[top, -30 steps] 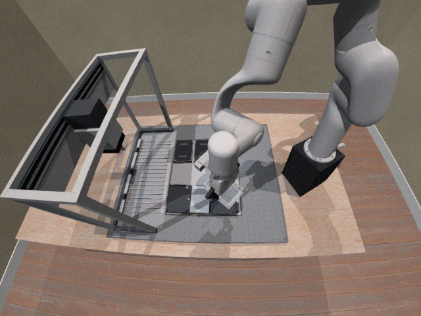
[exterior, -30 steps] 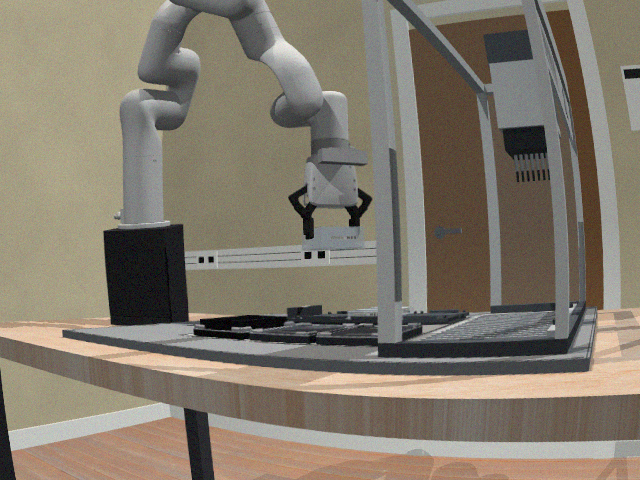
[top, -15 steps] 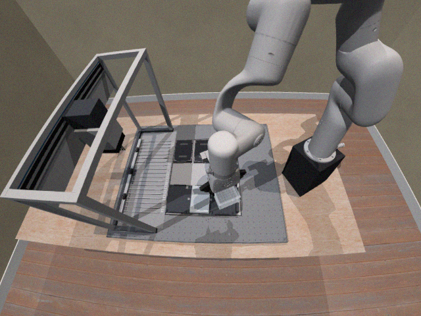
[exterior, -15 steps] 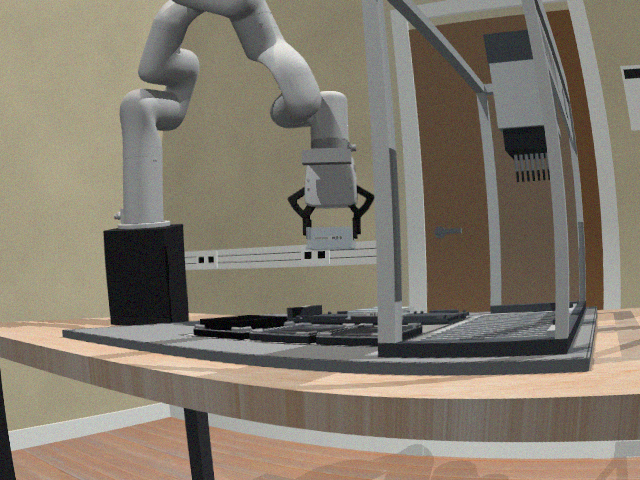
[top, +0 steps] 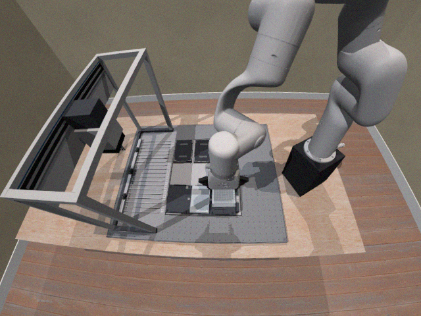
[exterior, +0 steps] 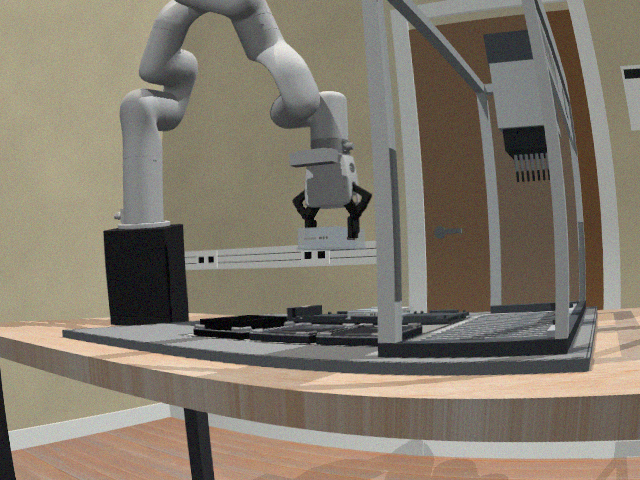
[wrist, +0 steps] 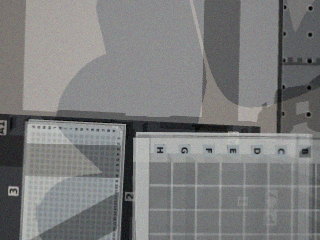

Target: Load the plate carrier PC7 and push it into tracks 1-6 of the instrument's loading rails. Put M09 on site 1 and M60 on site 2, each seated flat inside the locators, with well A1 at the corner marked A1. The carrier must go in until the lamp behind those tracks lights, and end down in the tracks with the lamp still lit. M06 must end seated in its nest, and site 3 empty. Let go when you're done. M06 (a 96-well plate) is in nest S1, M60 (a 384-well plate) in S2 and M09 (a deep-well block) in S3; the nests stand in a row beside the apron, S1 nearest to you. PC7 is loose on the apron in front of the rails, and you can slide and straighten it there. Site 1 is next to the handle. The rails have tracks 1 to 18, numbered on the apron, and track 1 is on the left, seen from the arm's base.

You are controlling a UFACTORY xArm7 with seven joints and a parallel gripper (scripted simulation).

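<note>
My hand is 100 mm short of the dark carrier PC7, 20 mm to the left of it and 150 mm above it. Round my hand: 384-well plate M60 (100 mm ahead, 20 mm to the right, 150 mm below); then black plate m06 (60 mm behind, 260 mm to the right, 150 mm below); then deep-well block M09 (10 mm below).
</note>
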